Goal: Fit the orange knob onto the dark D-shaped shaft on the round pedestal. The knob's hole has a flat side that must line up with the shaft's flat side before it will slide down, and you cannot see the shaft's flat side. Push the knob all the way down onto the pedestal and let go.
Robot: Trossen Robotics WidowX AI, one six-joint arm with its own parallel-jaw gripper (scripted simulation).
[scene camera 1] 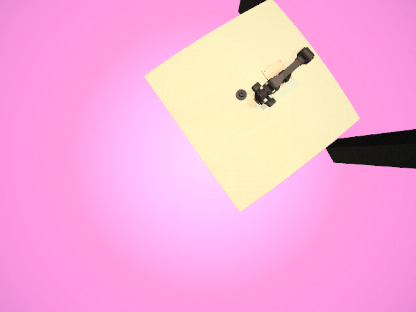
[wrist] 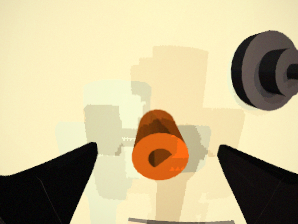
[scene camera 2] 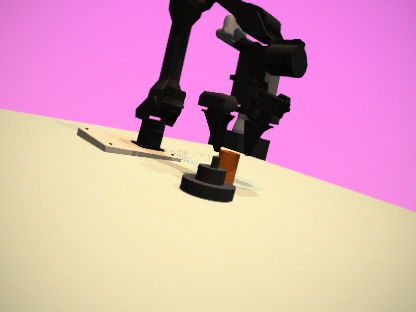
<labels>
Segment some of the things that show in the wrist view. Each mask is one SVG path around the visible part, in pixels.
The gripper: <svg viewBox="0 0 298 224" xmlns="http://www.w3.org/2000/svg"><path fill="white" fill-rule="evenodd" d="M218 147L217 157L218 161L220 161L223 175L225 175L227 184L233 190L235 200L238 202L237 205L241 209L246 224L298 224L298 173L286 171L286 169L277 167L277 165L266 163L265 160L247 155L246 152L229 147L227 144ZM97 143L89 141L88 144L82 145L80 148L77 147L72 152L68 151L64 155L48 160L47 163L36 165L36 167L15 173L15 175L0 175L0 224L71 224L77 205L80 204L78 201L81 200L82 192L84 192L86 183L88 183L89 177L92 176L94 165L96 165L98 156Z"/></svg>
An orange knob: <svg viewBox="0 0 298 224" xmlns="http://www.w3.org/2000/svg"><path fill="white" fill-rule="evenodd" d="M153 109L153 111L142 115L136 143L134 143L132 161L134 169L140 172L146 179L166 180L170 179L170 177L178 176L184 171L186 164L189 163L189 153L184 137L178 131L173 117L168 112L161 111L161 109Z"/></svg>
</labels>
